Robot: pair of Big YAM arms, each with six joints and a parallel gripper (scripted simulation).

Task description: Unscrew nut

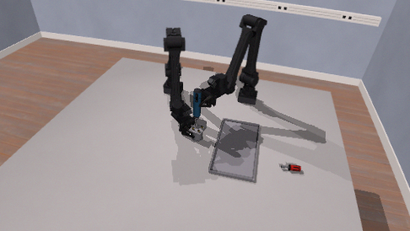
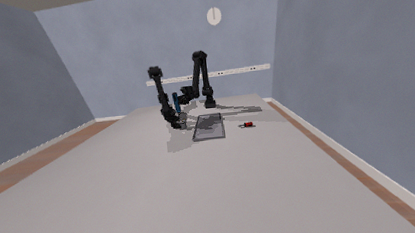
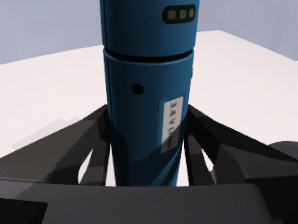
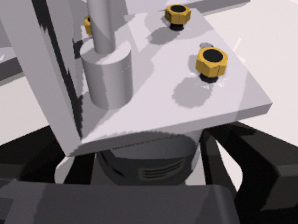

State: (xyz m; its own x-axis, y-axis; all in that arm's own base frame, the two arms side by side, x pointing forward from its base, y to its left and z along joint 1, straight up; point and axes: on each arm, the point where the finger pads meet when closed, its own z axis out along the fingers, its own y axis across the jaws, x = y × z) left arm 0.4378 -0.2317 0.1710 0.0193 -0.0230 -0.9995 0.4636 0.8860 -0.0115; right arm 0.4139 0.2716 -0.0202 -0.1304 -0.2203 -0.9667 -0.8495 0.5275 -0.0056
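Right now my right hand is 50 mm below the grey bracket. Round my right hand: flat grey tray 220 mm to the left, 30 mm ahead, 20 mm below; nut 50 mm above, 20 mm to the right, 10 mm ahead; grey tip 60 mm above, 20 mm behind, 10 mm to the right.
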